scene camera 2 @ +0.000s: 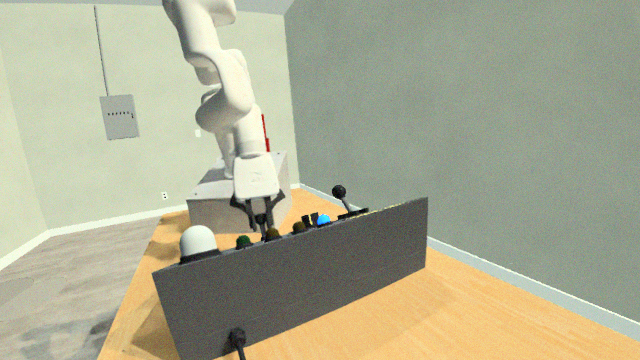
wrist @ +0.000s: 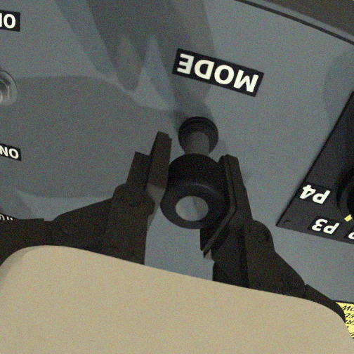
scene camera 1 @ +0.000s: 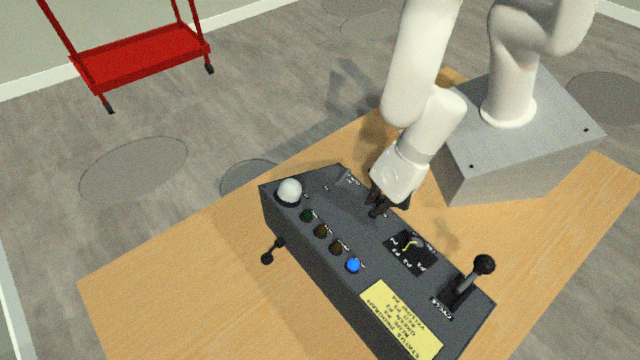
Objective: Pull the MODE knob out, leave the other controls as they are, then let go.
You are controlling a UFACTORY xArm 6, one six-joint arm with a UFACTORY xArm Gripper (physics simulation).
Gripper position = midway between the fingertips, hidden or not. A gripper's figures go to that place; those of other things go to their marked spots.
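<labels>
My gripper (wrist: 186, 166) is 140 mm from the lens, and there's a mode knob (wrist: 193, 198) that is 100 mm from the lens.
</labels>
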